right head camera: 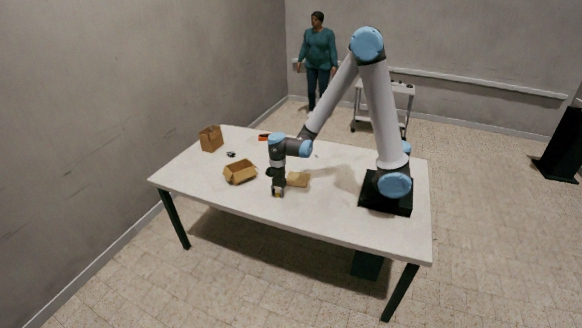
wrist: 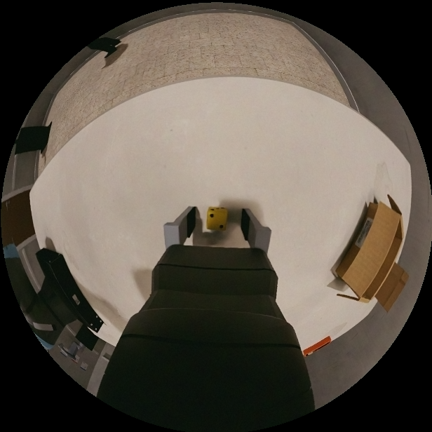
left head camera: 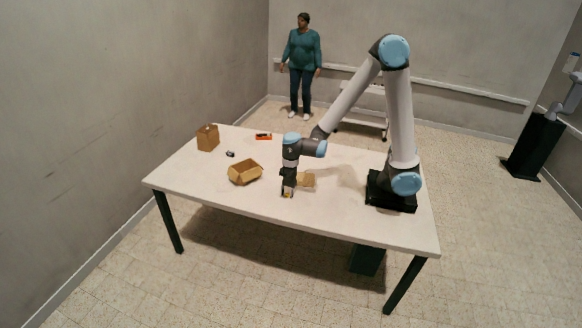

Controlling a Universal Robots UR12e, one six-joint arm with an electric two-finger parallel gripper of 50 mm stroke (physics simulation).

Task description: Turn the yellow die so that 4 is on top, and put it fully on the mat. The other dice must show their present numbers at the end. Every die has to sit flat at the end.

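Places are measured from the arm's base along level axes (x ahead, y left, z up), in metres.
Where they show: gripper, fingertip midpoint: (right head camera: pixel 277 195) (left head camera: pixel 287 195).
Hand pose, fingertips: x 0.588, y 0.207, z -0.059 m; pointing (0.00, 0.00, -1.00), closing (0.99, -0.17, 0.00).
After its pixels a point has its place.
The yellow die (left head camera: pixel 287 195) @[y 0.216, x 0.584, z -0.048 m] (right head camera: pixel 278 195) @[y 0.215, x 0.580, z -0.049 m] (wrist: pixel 217 219) is on the table, to the near side of the tan mat and off it. In the wrist view its large upper face shows two pips, and a narrow strip of a side face shows more. My gripper (left head camera: pixel 286 192) @[y 0.207, x 0.588, z -0.059 m] (right head camera: pixel 277 191) @[y 0.207, x 0.588, z -0.059 m] (wrist: pixel 218 216) is open and low, with one finger on each side of the die and a gap at both sides. The tan mat (left head camera: pixel 308 180) @[y 0.030, x 0.498, z -0.060 m] (right head camera: pixel 301 180) @[y 0.030, x 0.504, z -0.060 m] lies right behind the gripper, partly hidden by it in the left head view. A tiny white thing (right head camera: pixel 316 156) @[y -0.249, x 0.486, z -0.053 m] lies farther back, too small to read.
An open cardboard box (left head camera: pixel 244 172) @[y 0.175, x 0.852, z 0.024 m] (right head camera: pixel 240 172) @[y 0.165, x 0.839, z 0.019 m] (wrist: pixel 372 250) stands left of the gripper. A taller box (left head camera: pixel 208 138) @[y -0.092, x 1.232, z 0.048 m] (right head camera: pixel 211 139) @[y -0.100, x 1.228, z 0.045 m], a small dark object (left head camera: pixel 230 154) @[y -0.074, x 1.062, z -0.041 m] (right head camera: pixel 230 154) @[y -0.076, x 1.064, z -0.040 m] and an orange item (left head camera: pixel 263 136) @[y -0.382, x 0.927, z -0.035 m] (right head camera: pixel 263 137) @[y -0.370, x 0.942, z -0.037 m] (wrist: pixel 317 346) are farther back. A person (left head camera: pixel 302 65) stands behind the table.
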